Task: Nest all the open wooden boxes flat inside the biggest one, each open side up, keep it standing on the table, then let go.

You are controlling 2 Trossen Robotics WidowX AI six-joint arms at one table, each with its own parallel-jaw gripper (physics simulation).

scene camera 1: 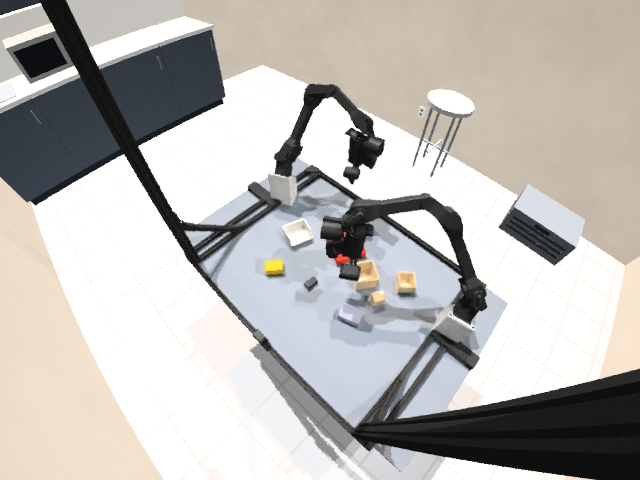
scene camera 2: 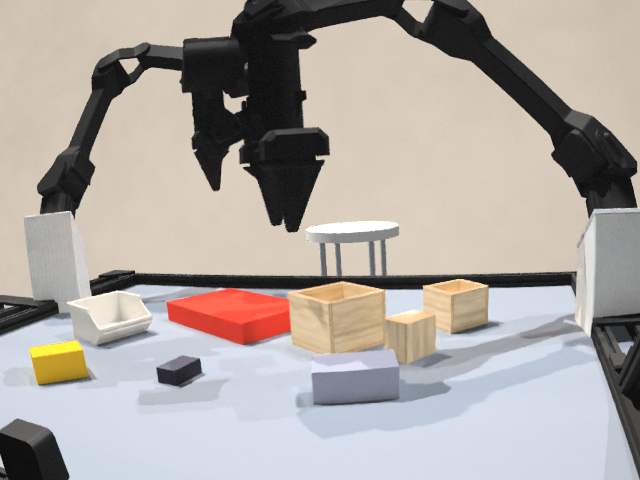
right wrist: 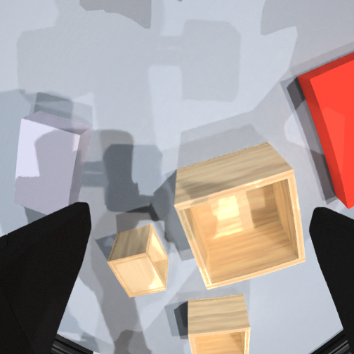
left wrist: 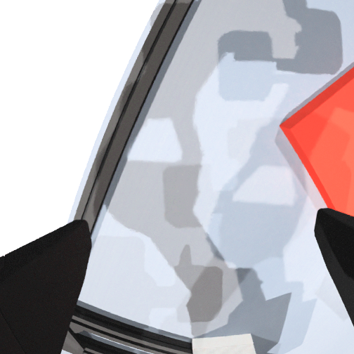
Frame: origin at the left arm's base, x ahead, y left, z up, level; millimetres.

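Seen in the pictures: left gripper, fingertip midpoint: [scene camera 2: 216, 190]; right gripper, fingertip midpoint: [scene camera 1: 349, 266] [scene camera 2: 284, 228]; left arm's base at its link origin: [scene camera 1: 282, 175] [scene camera 2: 54, 228]; right arm's base at its link origin: [scene camera 1: 462, 315] [scene camera 2: 617, 226].
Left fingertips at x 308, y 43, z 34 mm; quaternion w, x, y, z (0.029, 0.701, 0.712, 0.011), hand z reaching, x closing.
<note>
Offsets run from my left fingertips to a thing's top centre.
The biggest wooden box {dx +141, dy -349, dz -114 mm} [scene camera 1: 366, 285] [scene camera 2: 310, 322] [right wrist: 227, 180] stands open side up. The middle-sized wooden box {dx +301, dy -328, dz -129 mm} [scene camera 1: 405, 290] [scene camera 2: 439, 310] [right wrist: 218, 315] stands apart, open side up. The smallest wooden box {dx +210, dy -424, dz -134 mm} [scene camera 1: 377, 298] [scene camera 2: 398, 338] [right wrist: 132, 242] lies on its side close beside the biggest, its opening seemingly facing right in the right wrist view. My right gripper [scene camera 1: 349, 272] [scene camera 2: 284, 227] [right wrist: 204, 218] is open and empty, high above the table near the biggest box. My left gripper [scene camera 1: 352, 177] [scene camera 2: 216, 187] [left wrist: 205, 228] is open and empty, high up, farther back in scene camera 2.
A flat red block {dx +19, dy -204, dz -152 mm} [scene camera 1: 341, 258] [scene camera 2: 227, 310] [left wrist: 325, 150] [right wrist: 337, 130] lies beside the biggest box. A lavender block {dx +130, dy -512, dz -147 mm} [scene camera 1: 351, 314] [scene camera 2: 355, 379] [right wrist: 50, 165] lies in front. A black block {dx -47, dy -430, dz -162 mm} [scene camera 1: 310, 283] [scene camera 2: 178, 369], yellow block {dx -203, dy -416, dz -146 mm} [scene camera 1: 273, 267] [scene camera 2: 59, 361] and white bin {dx -167, dy -237, dz -129 mm} [scene camera 1: 299, 241] [scene camera 2: 90, 328] stand at the left.
</note>
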